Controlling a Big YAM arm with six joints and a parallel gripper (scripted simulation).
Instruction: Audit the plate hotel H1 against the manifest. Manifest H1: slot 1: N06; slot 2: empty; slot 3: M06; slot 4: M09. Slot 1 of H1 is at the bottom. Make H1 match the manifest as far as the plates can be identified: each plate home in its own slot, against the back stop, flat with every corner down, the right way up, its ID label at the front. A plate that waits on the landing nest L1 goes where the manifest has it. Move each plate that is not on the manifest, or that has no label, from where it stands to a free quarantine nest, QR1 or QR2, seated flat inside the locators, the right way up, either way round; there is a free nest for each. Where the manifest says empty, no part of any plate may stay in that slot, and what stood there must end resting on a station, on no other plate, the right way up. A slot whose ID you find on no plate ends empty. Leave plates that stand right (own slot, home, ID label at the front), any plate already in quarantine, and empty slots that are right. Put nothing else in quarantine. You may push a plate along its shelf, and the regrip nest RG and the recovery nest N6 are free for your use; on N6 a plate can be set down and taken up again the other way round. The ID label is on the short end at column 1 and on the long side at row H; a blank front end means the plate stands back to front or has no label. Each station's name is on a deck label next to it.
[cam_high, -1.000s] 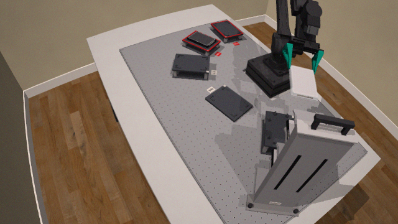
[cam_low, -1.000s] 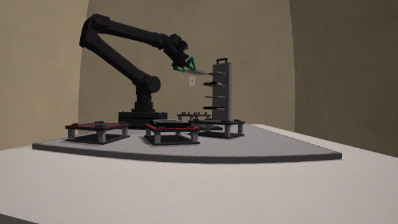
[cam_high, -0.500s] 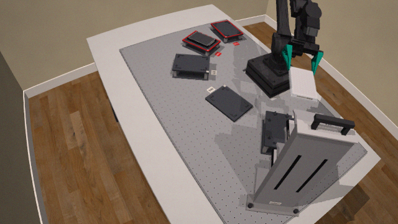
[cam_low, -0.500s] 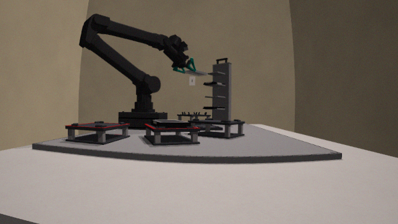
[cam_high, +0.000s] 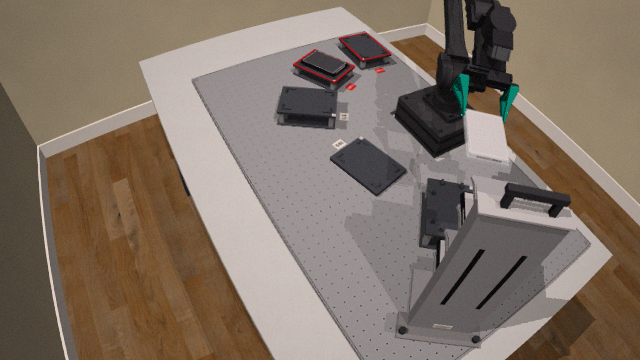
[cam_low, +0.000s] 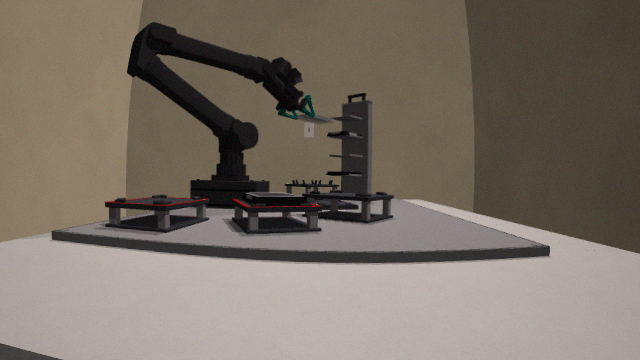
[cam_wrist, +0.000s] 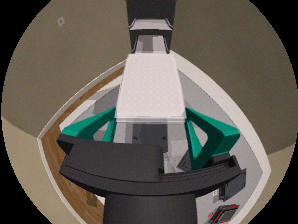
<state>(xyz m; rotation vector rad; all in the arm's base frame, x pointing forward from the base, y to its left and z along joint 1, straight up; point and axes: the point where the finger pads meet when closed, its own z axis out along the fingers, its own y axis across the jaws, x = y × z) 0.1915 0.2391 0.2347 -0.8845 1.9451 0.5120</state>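
My hand is 4 cm to the right of the white plate and 4 cm short of it. Also, from my hand: H1 deck label: 31 cm below, 20 cm to the left, 5 cm ahead; then plate hotel H1: 24 cm to the left, 21 cm ahead, 10 cm below; then red-rimmed quarantine nest: 65 cm to the right, 27 cm below, 20 cm behind.
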